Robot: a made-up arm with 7 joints.
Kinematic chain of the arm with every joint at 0, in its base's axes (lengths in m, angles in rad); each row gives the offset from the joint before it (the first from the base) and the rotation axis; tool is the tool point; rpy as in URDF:
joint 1: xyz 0 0 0.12 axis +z
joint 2: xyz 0 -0.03 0.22 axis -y
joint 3: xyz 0 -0.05 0.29 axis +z
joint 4: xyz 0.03 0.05 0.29 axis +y
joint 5: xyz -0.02 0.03 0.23 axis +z
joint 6: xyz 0 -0.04 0.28 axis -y
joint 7: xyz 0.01 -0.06 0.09 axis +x
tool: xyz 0 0 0 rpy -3.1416 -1.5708 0
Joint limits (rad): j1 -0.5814..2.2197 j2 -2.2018..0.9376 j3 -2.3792..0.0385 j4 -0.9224..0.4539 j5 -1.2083..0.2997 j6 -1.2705..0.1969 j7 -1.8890..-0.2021
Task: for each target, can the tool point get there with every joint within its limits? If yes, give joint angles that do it. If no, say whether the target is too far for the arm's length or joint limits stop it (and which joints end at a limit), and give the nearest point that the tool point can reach.
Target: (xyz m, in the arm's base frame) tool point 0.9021 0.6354 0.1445
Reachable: yes | joints 0.5026 -1.7302 -1.8234 -0.3249 -0.7723 -0.5866 -1.1081
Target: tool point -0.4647 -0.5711 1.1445
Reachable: yes | joints 0.8127 0.4321 -0.1769 -0.6490 -0.4081 -0.5425 -1.0899
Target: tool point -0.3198 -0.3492 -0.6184
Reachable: no: joint limits stop it (at a limit: joint 1, joint 2, joint 3, joint 4, joint 5, joint 6) | nearest point -0.4600 0.2081 -0.4931 | short by 0.588 m
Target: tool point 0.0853 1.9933 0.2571
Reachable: no: too far | nearest point 0.0514 1.2013 0.2900 | short by 0.793 m
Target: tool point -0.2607 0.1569 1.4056
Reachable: yes | joints 0.1797 0.1498 -1.3939 -0.5780 0.1563 -0.0605 -1.2040
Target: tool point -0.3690 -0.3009 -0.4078
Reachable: no: joint limits stop it (at a limit: joint 1, joint 2, joint 4, joint 5, joint 6) | nearest point -0.4920 0.2020 -0.4733 | short by 0.522 m
